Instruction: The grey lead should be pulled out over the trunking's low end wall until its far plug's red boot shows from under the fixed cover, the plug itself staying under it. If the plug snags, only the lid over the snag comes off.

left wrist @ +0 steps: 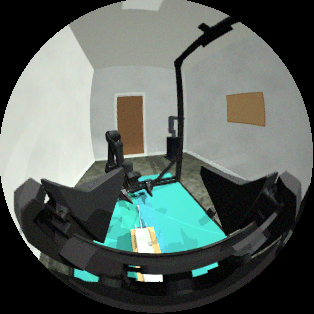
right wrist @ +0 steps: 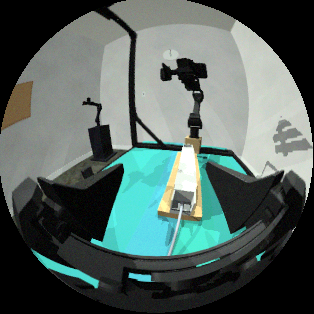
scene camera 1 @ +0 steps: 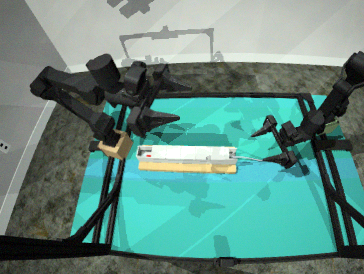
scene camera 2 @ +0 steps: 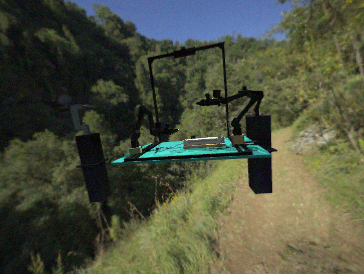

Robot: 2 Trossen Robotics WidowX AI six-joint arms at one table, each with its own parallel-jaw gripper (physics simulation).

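Places are measured from the left arm's base along level axes (x left, y back, z up), in millimetres.
Pixels of known places: left gripper, fingertip midpoint: (left wrist: 163, 170) (right wrist: 174, 60) (scene camera 1: 185, 102) (scene camera 2: 197, 103); right gripper, fingertip midpoint: (left wrist: 142, 199) (right wrist: 165, 166) (scene camera 1: 257, 147) (scene camera 2: 178, 129); left arm's base, link origin: (right wrist: 193, 136) (scene camera 1: 111, 139) (scene camera 2: 237, 134); right arm's base, link origin: (scene camera 2: 135, 146).
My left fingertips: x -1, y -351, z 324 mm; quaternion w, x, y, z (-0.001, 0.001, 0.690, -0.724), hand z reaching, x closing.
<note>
Ahead of a thing's pixels: the offset from my left fingertips to its top centre. "spot": to the spot under its first point. Level surfaces: height alone.
The white trunking (scene camera 1: 182, 152) (scene camera 2: 204, 140) (left wrist: 145, 239) (right wrist: 185, 175) lies on a wooden base (scene camera 1: 187, 169) (right wrist: 166, 207), its top covered along most of its length. A small red part @(spot: dx -5, dy +191, dz -385 mm) (scene camera 1: 148, 156) shows in the open compartment at its left end in scene camera 1. The grey lead @(spot: dx +96, dy -217, dz -387 mm) (scene camera 1: 251, 158) (left wrist: 139, 215) (right wrist: 176, 232) runs out of the other end; its free end is hidden at the right gripper. My right gripper (scene camera 1: 255, 148) (left wrist: 142, 199) is open, low over the lead. My left gripper (scene camera 1: 184, 103) is open, high behind the trunking's left part.
The table @(dz -418 mm) (scene camera 1: 225, 220) is turquoise with a blue band. Black frame rails (scene camera 1: 105, 200) run along its sides. A wooden block (scene camera 1: 121, 146) sits under the left arm. A black overhead frame (scene camera 2: 224, 80) (left wrist: 179, 100) stands over the table.
</note>
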